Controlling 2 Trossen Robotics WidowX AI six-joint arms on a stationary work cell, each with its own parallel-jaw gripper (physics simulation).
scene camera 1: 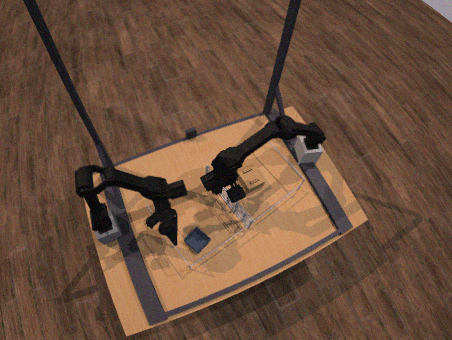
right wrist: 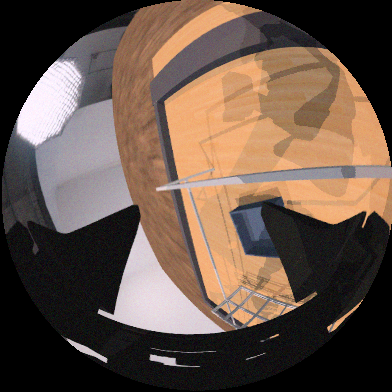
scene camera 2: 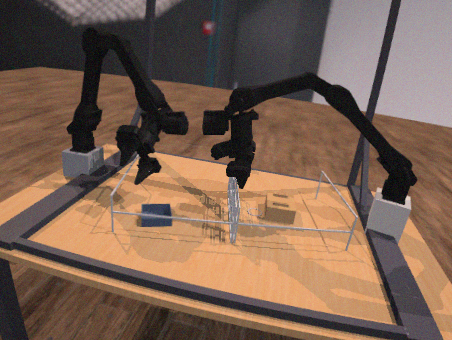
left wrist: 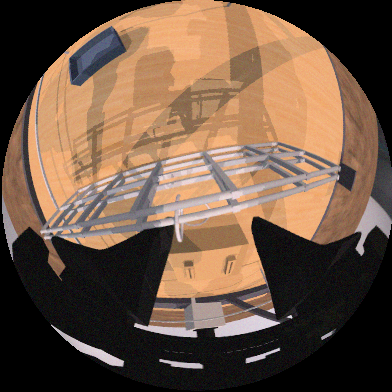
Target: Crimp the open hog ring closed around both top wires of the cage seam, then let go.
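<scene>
The cage seam stands upright as two close wire mesh panels with their top wires side by side. A pale hog ring straddles the two top wires in the left wrist view; whether its ends meet cannot be told. My left gripper is open at the seam's top, its fingers wide apart, with the ring near the finger at the left of its wrist view. My right gripper is open and empty, away from the seam at the picture's left.
A blue tray lies left of the seam in the scene views. A tan slotted block is right of it. Thin cage rails run out from the seam on both sides. A pale ring outline shows beside the block.
</scene>
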